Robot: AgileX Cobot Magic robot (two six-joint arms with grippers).
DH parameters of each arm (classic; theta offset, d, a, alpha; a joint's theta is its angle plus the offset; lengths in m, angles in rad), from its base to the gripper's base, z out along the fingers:
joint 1: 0 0.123 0 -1.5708
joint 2: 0.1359 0 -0.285 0
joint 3: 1.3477 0 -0.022 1.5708
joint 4: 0 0.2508 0 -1.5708
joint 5: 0 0 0.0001 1.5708
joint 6: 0 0.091 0 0
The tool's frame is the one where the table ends.
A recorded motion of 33 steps. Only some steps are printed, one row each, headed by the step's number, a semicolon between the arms.
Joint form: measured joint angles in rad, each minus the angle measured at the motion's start. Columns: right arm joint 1, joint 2, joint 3, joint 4, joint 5, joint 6; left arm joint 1, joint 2, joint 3, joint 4, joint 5, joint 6.
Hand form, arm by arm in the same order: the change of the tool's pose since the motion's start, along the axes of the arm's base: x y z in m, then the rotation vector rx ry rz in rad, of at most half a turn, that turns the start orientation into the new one. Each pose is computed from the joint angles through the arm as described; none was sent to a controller.
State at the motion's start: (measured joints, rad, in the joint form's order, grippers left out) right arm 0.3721 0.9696 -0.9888 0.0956 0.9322 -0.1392; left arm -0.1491 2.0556 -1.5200 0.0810 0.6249 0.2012
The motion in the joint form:
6: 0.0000 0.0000 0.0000 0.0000 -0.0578 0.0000; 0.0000 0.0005 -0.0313 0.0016 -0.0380 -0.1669
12: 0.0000 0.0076 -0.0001 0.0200 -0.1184 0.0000; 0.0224 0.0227 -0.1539 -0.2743 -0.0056 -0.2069
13: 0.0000 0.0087 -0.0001 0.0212 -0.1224 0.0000; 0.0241 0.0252 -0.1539 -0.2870 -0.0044 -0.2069
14: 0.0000 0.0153 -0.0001 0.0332 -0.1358 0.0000; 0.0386 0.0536 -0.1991 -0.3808 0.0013 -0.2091
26: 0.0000 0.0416 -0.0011 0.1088 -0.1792 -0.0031; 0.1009 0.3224 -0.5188 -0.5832 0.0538 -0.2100
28: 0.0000 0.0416 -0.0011 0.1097 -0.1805 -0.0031; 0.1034 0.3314 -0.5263 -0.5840 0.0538 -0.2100
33: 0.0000 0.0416 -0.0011 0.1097 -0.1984 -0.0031; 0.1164 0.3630 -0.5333 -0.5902 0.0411 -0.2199
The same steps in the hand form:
6: 0.0036 0.0011 0.0037 0.0215 -0.0534 -0.0055; 0.0080 -0.0014 0.0104 -0.0950 -0.0629 0.1401
12: 0.0084 0.0040 0.0064 0.0598 -0.0950 -0.0104; 0.0248 -0.0077 0.0352 -0.3793 -0.0763 0.3002
13: 0.0089 0.0042 0.0065 0.0620 -0.0972 -0.0107; 0.0250 -0.0076 0.0341 -0.3898 -0.0706 0.3071
14: 0.0109 0.0057 0.0063 0.0757 -0.0990 -0.0119; 0.0339 -0.0067 0.0351 -0.4797 -0.0654 0.3542
26: 0.0176 0.0129 0.0052 0.1506 -0.0885 -0.0152; 0.0927 0.0085 -0.0031 -0.6737 -0.0403 0.4631
28: 0.0176 0.0130 0.0053 0.1519 -0.0893 -0.0154; 0.0942 0.0097 -0.0057 -0.6740 -0.0396 0.4662
33: 0.0187 0.0131 0.0065 0.1585 -0.1058 -0.0181; 0.0981 0.0167 -0.0198 -0.6798 -0.0308 0.4991

